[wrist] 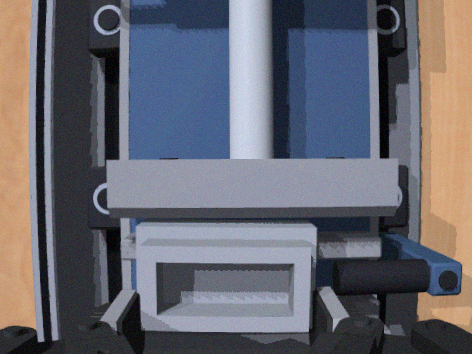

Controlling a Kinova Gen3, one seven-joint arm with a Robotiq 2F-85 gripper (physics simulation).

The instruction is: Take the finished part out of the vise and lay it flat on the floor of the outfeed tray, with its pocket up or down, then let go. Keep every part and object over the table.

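Places are measured from the arm's base along level axes (x ahead, y left, z up), in centimetres.
Where they show: gripper, fingertip midpoint: [226, 315].
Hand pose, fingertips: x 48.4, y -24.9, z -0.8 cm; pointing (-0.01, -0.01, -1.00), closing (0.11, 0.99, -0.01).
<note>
Things, the pixels of their top centre, and the offset from my fingertips. "pt": a spot on its surface instead. Level surfaces: height alone.
- finished part at its top centre: [225, 290] dx -1.5, dy +0.2, dz +2.3 cm
- vise at its top centre: [238, 77] dx -8.1, dy +1.5, dz +0.7 cm
- black handle at a spot on its surface: [382, 276] pt dx -0.7, dy +5.6, dz +0.3 cm
- pale round rod at its top centre: [251, 39] dx -9.7, dy +2.2, dz -0.6 cm
- blue vise bed at its top centre: [249, 93] dx -8.1, dy +2.0, dz -3.2 cm
- Wooden table at its surface level: dz -9.2 cm
The finished part [227, 322] is a light grey block with a rectangular pocket facing up toward the camera. It sits at the lower middle of the wrist view, in the vise [252, 184], just in front of the wide grey jaw. A narrow dark gap shows between jaw and part. My gripper [226, 315] has one finger at the part's left side and one at its right side, both up against it, and is shut on the part. The part's underside and the lower fingertips are hidden. The outfeed tray does not show.
A black handle [382, 276] on a blue crank arm [446, 265] stands close to the right finger. A pale round rod [251, 80] runs back from the jaw over the blue vise bed [180, 95]. Wooden table [447, 150] shows at both sides.
</note>
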